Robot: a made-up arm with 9 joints.
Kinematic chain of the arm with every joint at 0, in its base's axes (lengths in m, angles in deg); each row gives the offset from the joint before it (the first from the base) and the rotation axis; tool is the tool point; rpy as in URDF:
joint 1: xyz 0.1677 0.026 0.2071 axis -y
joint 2: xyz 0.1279 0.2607 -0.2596 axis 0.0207 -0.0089 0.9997
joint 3: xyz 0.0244 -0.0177 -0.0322 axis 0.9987 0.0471 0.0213
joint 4: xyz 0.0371 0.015 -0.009 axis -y
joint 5: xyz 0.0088 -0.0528 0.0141 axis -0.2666 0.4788 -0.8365
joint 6: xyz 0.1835 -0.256 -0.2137 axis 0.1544 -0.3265 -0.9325
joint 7: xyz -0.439 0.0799 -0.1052 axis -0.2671 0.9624 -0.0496
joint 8: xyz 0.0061 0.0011 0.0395 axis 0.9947 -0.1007 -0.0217
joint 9: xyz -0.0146 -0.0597 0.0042 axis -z
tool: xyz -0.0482 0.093 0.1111 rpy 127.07 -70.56 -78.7
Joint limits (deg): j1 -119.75..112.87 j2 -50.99..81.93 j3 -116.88..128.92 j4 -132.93..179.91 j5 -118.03..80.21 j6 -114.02..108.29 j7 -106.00..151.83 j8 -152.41..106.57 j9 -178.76..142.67
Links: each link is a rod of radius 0.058 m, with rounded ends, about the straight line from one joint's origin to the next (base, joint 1, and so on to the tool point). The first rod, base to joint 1, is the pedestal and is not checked.
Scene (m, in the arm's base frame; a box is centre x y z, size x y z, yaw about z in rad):
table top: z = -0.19
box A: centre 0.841 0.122 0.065 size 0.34 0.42 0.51 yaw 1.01
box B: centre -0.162 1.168 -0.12 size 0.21 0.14 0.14 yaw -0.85
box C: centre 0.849 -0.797 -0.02 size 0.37 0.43 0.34 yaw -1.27
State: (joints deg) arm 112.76 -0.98 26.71 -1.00 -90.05 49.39 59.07 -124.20 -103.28
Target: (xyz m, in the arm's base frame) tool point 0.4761 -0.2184 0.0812
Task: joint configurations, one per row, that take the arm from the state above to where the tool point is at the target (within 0.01 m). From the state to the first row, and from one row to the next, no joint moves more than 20 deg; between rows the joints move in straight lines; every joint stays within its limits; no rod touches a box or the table.
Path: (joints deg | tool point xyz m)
1: 112.78 10.86 28.72 2.33 -94.05 32.27 53.62 -128.23 -104.28 | 0.5484 0.5383 0.3951
2: 112.79 22.71 30.73 5.66 -98.04 15.16 48.16 -132.26 -105.29 | 0.6323 0.5096 0.4954
3: 112.81 34.55 32.73 8.98 -102.04 -1.96 42.71 -136.29 -106.29 | 0.6455 0.5392 0.6207
4: 112.82 46.40 34.74 12.31 -106.04 -19.08 37.26 -140.32 -107.30 | 0.5894 0.6297 0.7200
5: 112.84 58.24 36.75 15.64 -110.04 -36.20 31.81 -144.35 -108.30 | 0.4756 0.7547 0.7555
6: 112.85 70.09 38.76 18.97 -114.03 -53.31 26.35 -148.38 -109.31 | 0.3218 0.8714 0.7147
7: 112.87 81.93 40.77 22.29 -118.03 -70.43 20.90 -152.41 -110.31 | 0.1467 0.9379 0.6151
8: 106.88 64.32 26.71 17.02 -107.88 -63.08 26.11 -151.58 -106.18 | 0.3037 0.8434 0.8269
9: 100.88 46.72 12.65 11.74 -97.73 -55.73 31.32 -150.75 -102.05 | 0.4832 0.6037 0.9873
10: 94.89 29.11 -1.41 6.46 -87.58 -48.38 36.53 -149.92 -97.91 | 0.6395 0.2583 0.9835
11: 88.90 11.50 -15.48 1.18 -77.42 -41.02 41.74 -149.09 -93.78 | 0.7075 -0.0734 0.7713
12: 82.91 -6.10 -29.54 -4.09 -67.27 -33.67 46.95 -148.26 -89.65 | 0.6449 -0.2556 0.4210
13: 76.91 -23.71 -43.60 -9.37 -57.12 -26.32 52.16 -147.44 -85.52 | 0.4761 -0.2184 0.0812

